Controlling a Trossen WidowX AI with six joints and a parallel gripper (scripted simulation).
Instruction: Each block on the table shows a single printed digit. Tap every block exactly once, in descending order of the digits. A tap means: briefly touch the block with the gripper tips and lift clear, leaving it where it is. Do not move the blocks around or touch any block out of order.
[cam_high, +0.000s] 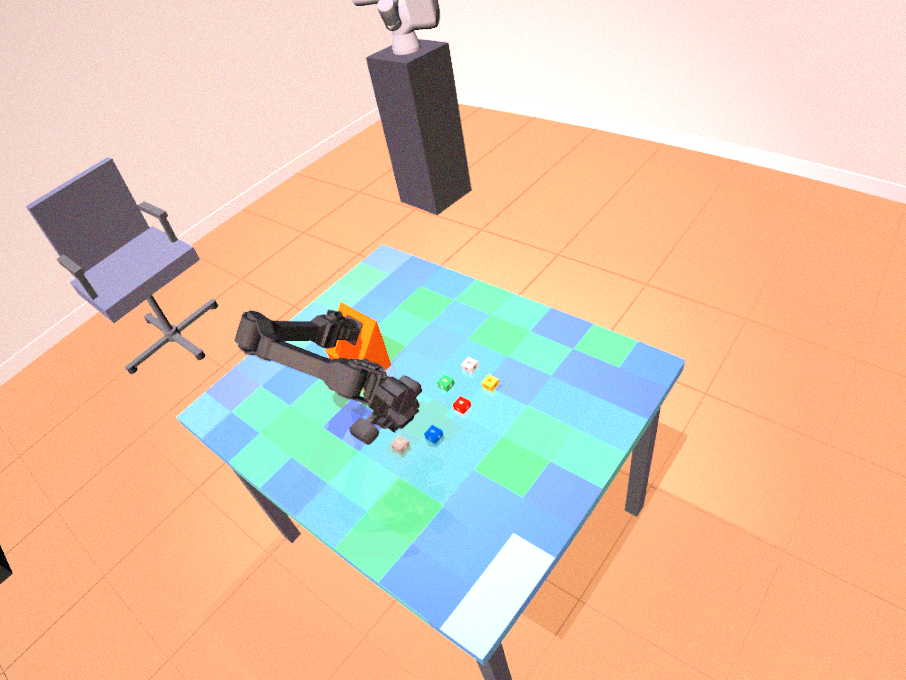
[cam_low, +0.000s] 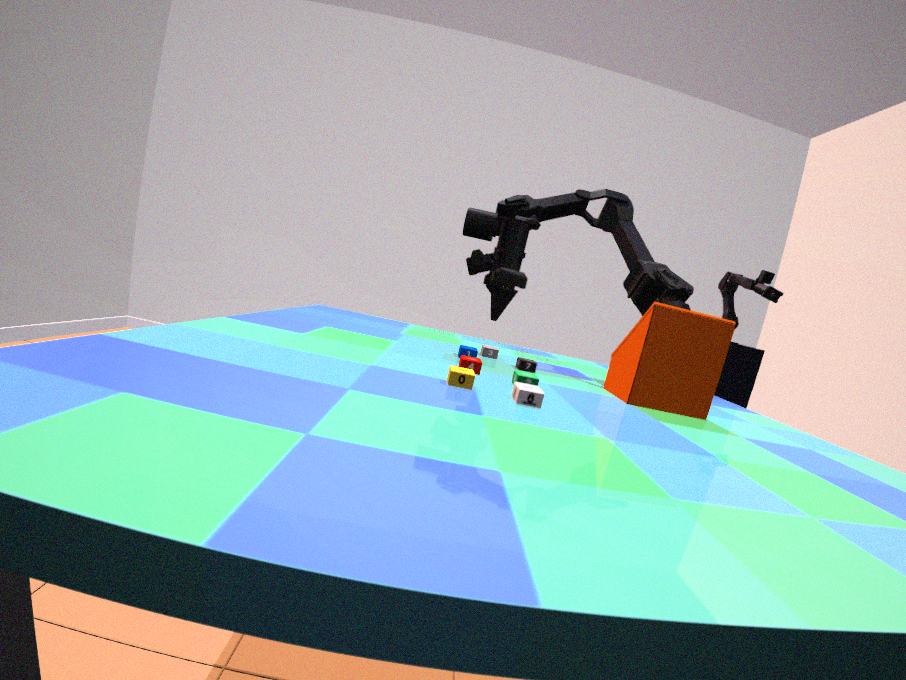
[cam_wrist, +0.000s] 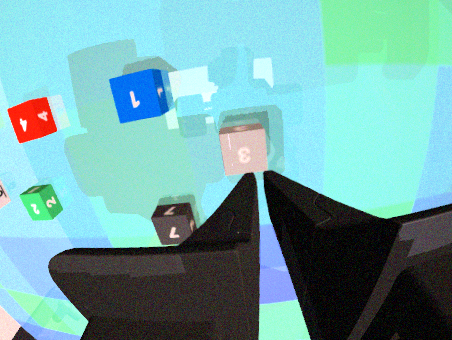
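Right now my gripper tip is 5 cm past the green block, 22 cm to the right of it and 6 cm above it. Round my gripper tip: blue block (4 cm ahead, 8 cm to the left, 6 cm below); dark grey block (7 cm behind, 7 cm to the left, 6 cm below); red block (4 cm ahead, 18 cm to the left, 6 cm below).
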